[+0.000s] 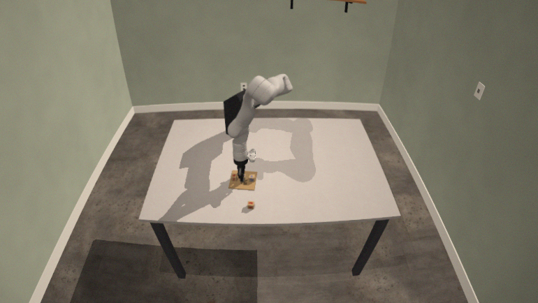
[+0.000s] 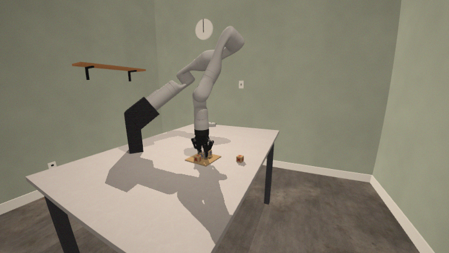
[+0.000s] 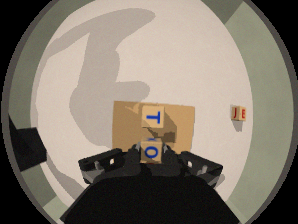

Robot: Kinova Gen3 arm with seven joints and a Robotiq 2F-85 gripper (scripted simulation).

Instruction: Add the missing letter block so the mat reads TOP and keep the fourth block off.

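My hand is 2 cm above the tan mat. From my hand the other things lie so: red-lettered block: 4 cm to the right, 1 cm below.
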